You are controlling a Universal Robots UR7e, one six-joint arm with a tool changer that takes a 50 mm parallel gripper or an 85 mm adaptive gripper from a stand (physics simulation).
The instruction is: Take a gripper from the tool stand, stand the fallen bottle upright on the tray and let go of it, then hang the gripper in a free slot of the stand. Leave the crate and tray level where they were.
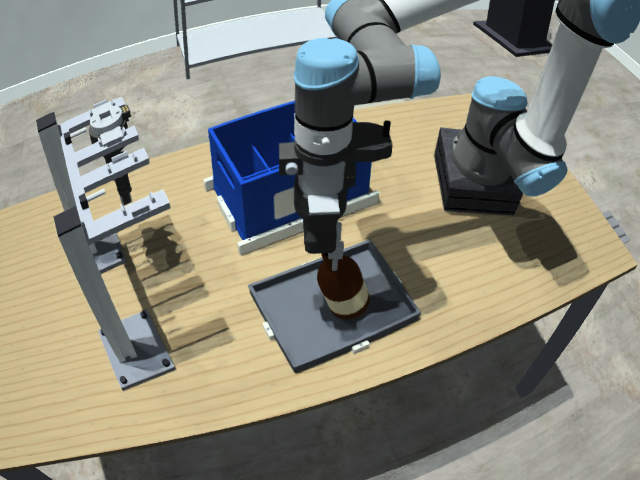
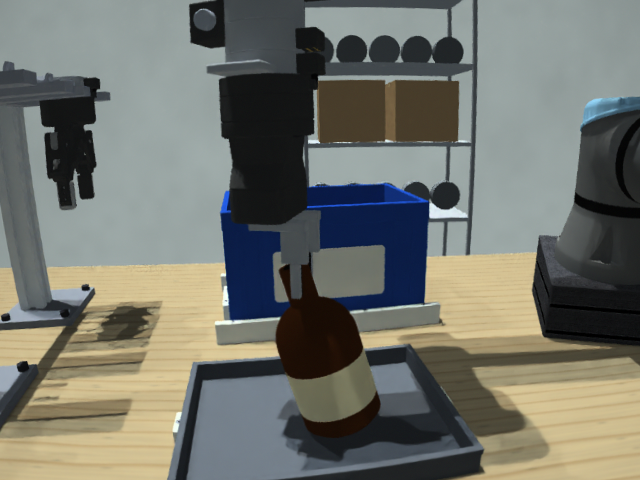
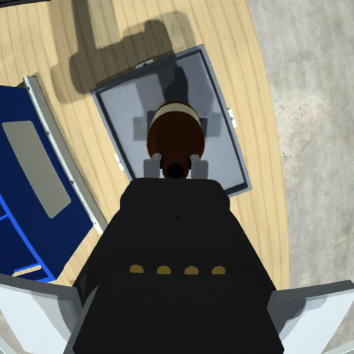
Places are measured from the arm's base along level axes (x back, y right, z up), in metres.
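Pixels of known places: end effector, tool point: (image 2: 265, 55); arm's base, origin of the base link: (image 1: 482, 159) (image 2: 607, 260).
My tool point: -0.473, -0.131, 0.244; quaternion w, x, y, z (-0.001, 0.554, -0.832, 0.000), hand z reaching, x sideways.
Note:
Ahead of a thing's pixels: the offset from my tool point to its middle, as dx, dy, dz. "spot": to the spot under its first point.
The brown bottle @(+0.036, -0.015, -0.247) (image 1: 341, 281) (image 2: 320, 341) (image 3: 176, 132) with a cream label leans over the tray @(+0.031, -0.011, -0.322) (image 1: 292, 310) (image 2: 232, 413) (image 3: 120, 105), its neck toward the crate side. Its base is low over the tray floor; whether it touches is unclear. My parallel gripper (image 1: 334, 260) (image 2: 295, 286) (image 3: 176, 166) is on the arm, pointing down, shut on the bottle's neck. The blue crate @(+0.076, +0.281, -0.248) (image 1: 258, 206) (image 2: 248, 258) (image 3: 25, 200) stands level behind the tray. The tool stand (image 1: 95, 289) (image 2: 25, 206) is at the left, with the adaptive gripper (image 1: 123, 180) (image 2: 67, 113) in its rear slot.
White stop rails (image 1: 271, 235) (image 2: 398, 317) (image 3: 65, 162) border the crate. Small white blocks @(spot: +0.029, -0.113, -0.320) (image 1: 360, 346) (image 3: 231, 118) sit against the tray's edges. The arm's black base (image 1: 478, 198) (image 2: 584, 310) is at the right. A shelf rack (image 2: 472, 155) stands behind the table.

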